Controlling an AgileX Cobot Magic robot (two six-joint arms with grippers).
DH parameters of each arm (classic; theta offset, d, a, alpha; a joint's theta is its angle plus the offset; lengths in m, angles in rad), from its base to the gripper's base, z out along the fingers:
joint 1: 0 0.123 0 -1.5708
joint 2: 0.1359 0 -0.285 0
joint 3: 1.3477 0 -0.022 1.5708
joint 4: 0 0.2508 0 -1.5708
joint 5: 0 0 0.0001 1.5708
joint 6: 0 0.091 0 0
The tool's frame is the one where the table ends.
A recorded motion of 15 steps. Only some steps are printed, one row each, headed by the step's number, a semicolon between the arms.
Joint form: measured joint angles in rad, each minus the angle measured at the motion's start. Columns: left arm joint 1, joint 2, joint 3, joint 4, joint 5, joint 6; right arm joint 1, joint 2, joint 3, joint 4, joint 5, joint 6.
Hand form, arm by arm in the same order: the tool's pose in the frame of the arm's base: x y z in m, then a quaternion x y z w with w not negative. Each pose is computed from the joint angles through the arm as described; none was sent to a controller.
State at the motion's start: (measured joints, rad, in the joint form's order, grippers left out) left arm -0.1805 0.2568 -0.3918 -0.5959 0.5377 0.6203; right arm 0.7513 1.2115 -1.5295 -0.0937 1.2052 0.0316
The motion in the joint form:
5: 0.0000 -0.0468 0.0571 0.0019 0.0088 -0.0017; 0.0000 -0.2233 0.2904 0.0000 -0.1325 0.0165
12: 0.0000 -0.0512 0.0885 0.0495 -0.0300 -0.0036; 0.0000 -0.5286 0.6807 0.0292 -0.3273 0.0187
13: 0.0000 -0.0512 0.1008 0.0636 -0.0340 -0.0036; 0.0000 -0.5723 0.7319 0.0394 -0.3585 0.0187
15: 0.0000 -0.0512 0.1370 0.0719 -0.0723 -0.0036; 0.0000 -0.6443 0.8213 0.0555 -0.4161 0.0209
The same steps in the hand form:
5: 0.0510 -0.0363 0.2718 0.19663 0.76290 -0.14201 0.59929; 0.1319 0.1130 0.4232 -0.31790 0.85573 0.11482 0.39178
12: 0.0539 -0.0333 0.2636 0.19759 0.76471 -0.11670 0.60213; 0.0881 0.0761 0.3621 -0.31212 0.83323 0.14867 0.43151
13: 0.0548 -0.0327 0.2595 0.19997 0.76789 -0.11026 0.59849; 0.0824 0.0719 0.3533 -0.30972 0.82844 0.15749 0.43927
15: 0.0576 -0.0313 0.2503 0.19373 0.77084 -0.10219 0.59819; 0.0740 0.0657 0.3370 -0.30446 0.82038 0.17229 0.45232

